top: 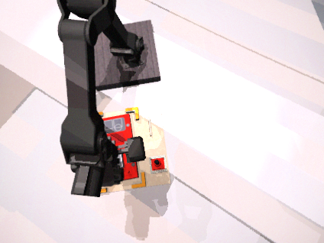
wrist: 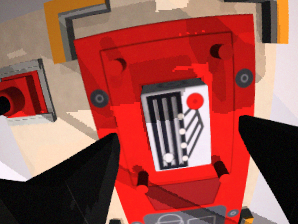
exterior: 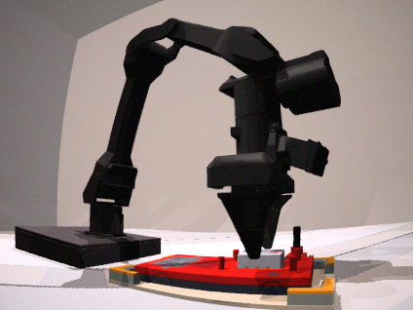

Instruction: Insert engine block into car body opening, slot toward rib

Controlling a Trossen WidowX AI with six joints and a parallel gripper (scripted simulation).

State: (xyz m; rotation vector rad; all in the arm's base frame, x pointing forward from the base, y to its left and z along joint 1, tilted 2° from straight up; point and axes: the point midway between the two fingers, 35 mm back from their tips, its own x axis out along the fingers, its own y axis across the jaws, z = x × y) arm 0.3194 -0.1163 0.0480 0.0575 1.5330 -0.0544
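The engine block is 2 cm below my gripper tip.
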